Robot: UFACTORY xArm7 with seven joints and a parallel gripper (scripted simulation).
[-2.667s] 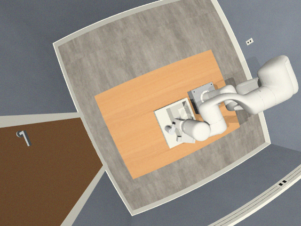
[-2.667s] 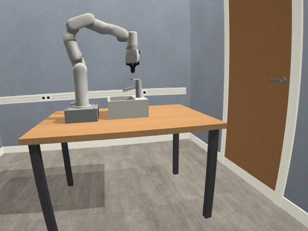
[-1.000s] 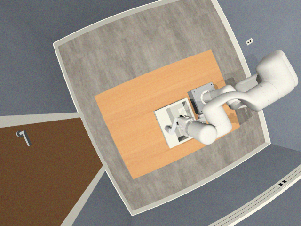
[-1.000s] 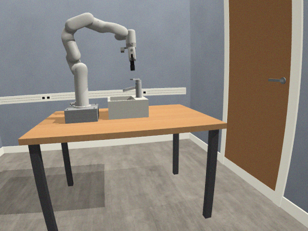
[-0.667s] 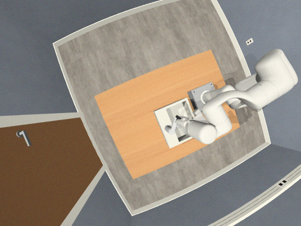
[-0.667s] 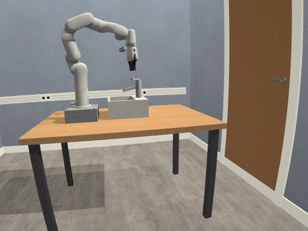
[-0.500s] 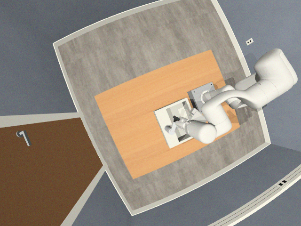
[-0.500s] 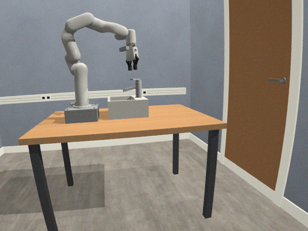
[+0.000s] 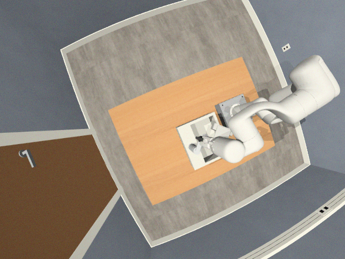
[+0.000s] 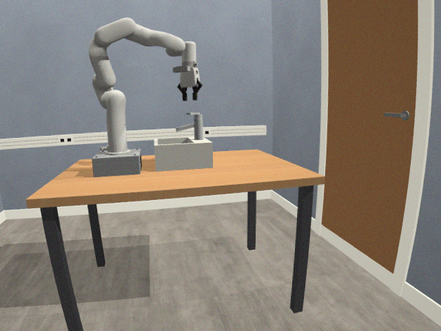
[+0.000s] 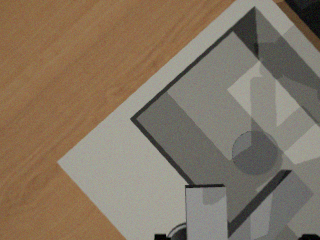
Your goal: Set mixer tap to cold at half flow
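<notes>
Right now the lever is 2 cm ahead of my hand, 2 cm to the left of it and 9 cm below it. Also, from my hand: white sink block: 7 cm behind, 6 cm to the left, 32 cm below.
</notes>
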